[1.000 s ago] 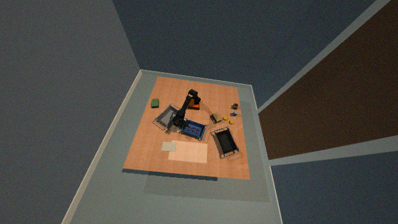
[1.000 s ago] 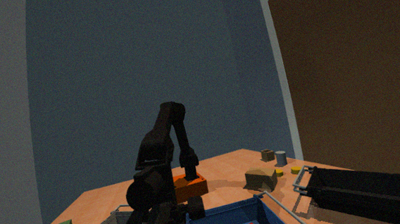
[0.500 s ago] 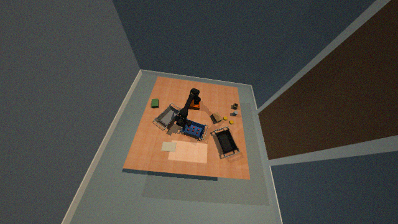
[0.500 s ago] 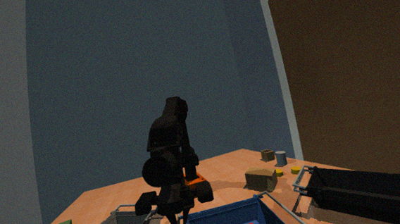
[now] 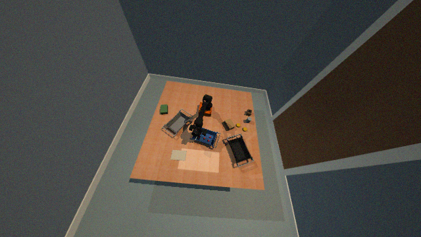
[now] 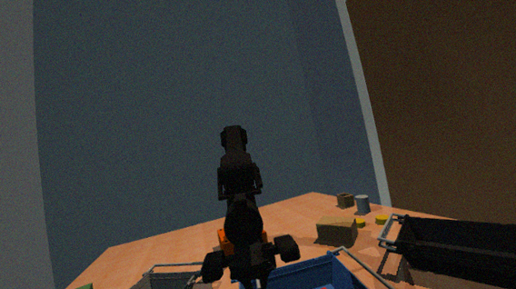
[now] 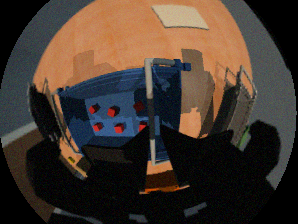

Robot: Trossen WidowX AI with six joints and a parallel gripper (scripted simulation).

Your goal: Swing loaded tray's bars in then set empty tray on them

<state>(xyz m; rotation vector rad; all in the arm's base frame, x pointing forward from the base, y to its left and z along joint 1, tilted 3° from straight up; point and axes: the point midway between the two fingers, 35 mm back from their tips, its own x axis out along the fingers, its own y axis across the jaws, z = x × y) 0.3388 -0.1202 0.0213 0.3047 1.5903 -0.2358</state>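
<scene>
Now: the grey tray 14 cm behind my gripper tip, 23 cm to the right of it and 2 cm below it. From my gripper tip the other things lie so: green block: 33 cm behind, 43 cm to the right, 4 cm below; pale pad: 23 cm ahead, 20 cm to the right, 6 cm below; grey cylinder: 20 cm behind, 65 cm to the left, 3 cm below.
</scene>
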